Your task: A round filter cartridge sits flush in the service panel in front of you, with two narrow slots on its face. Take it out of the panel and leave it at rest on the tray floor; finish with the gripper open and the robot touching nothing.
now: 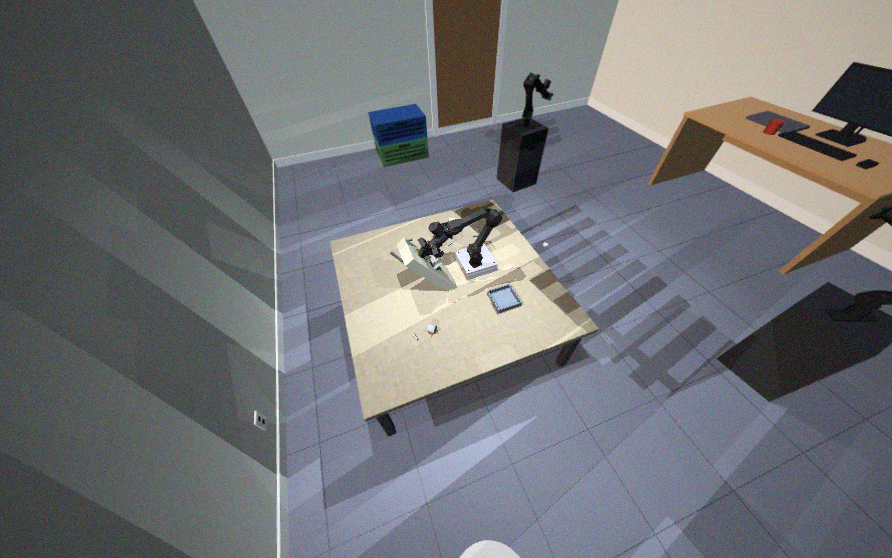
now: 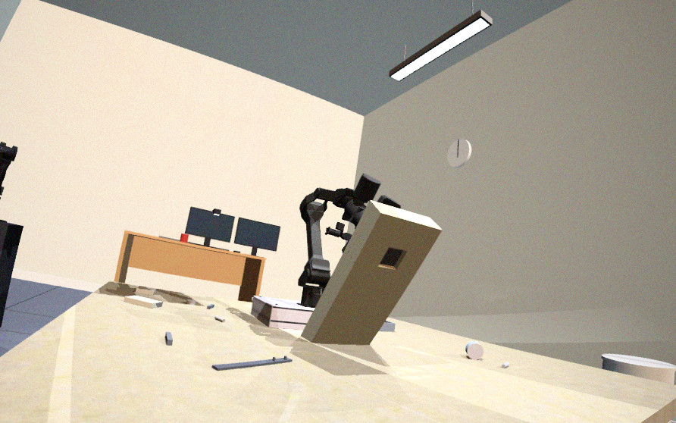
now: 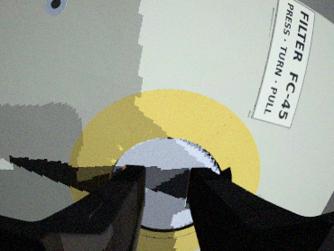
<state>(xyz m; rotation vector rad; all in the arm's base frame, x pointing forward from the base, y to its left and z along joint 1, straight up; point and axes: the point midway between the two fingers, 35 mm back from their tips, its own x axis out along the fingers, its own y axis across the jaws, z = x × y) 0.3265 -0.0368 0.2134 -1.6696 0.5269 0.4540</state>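
Now: the round filter cartridge 10 mm below my gripper tip and 10 mm ahead of it. From my gripper tip the other things lie so: service panel 80 mm below, 40 mm behind; then blue-floored tray 380 mm behind, 330 mm to the left, 250 mm below.
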